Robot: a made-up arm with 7 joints.
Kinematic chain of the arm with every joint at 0, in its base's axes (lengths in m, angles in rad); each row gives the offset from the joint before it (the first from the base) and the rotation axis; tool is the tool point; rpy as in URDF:
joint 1: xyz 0 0 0.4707 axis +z
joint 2: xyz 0 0 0 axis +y
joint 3: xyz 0 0 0.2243 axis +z
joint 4: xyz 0.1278 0 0 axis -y
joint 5: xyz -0.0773 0 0.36 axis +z
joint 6: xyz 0 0 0 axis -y
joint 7: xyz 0.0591 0 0 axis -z
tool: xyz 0 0 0 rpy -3.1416 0 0
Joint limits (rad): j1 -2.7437..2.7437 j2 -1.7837..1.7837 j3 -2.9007..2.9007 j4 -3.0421..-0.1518 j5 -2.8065..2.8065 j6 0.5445..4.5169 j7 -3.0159..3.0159
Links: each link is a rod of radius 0.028 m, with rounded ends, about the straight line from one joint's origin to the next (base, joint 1, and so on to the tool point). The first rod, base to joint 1, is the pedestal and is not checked.
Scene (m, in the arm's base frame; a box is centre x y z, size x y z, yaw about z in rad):
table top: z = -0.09
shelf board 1: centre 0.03 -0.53 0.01 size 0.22 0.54 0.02 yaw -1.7
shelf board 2: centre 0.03 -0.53 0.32 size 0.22 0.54 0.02 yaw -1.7
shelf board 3: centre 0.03 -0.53 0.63 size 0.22 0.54 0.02 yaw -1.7
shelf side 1: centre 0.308 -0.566 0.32 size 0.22 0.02 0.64 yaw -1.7
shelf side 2: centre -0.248 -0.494 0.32 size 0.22 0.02 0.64 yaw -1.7
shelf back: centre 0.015 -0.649 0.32 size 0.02 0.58 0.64 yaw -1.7
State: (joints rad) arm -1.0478 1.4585 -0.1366 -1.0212 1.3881 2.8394 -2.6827
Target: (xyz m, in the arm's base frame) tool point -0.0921 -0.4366 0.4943
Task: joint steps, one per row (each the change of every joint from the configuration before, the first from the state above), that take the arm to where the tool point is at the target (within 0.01 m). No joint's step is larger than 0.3 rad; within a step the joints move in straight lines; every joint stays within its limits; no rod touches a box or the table.
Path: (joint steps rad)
1: 0.0279 -0.1658 -0.0102 -0.2885 0.0969 0.0791 -0.0190
2: 0.0279 -0.1657 -0.0102 -0.2884 0.0968 0.0791 -0.0190
3: 0.0279 -0.1658 -0.0102 -0.2885 0.0969 0.0791 -0.0190
4: 0.0279 -0.1658 -0.0102 -0.2884 0.0968 0.0792 -0.0189
5: 0.0279 -0.1657 -0.0101 -0.2885 0.0969 0.0791 -0.0190
6: -0.1008 -0.2647 -0.0409 -0.1070 -0.0035 0.0980 0.0237
7: -0.1008 -0.2646 -0.0408 -0.1071 -0.0035 0.0981 0.0237
8: -0.1008 -0.2646 -0.0409 -0.1070 -0.0035 0.0980 0.0238
9: -0.1008 -0.2647 -0.0408 -0.1071 -0.0034 0.0980 0.0237
10: 0.0222 0.1760 -0.0200 0.2133 -0.0495 -0.0722 0.0000
11: 0.0222 0.1759 -0.0200 0.2133 -0.0494 -0.0723 0.0000
12: 0.0223 0.1759 -0.0200 0.2132 -0.0495 -0.0723 0.0000

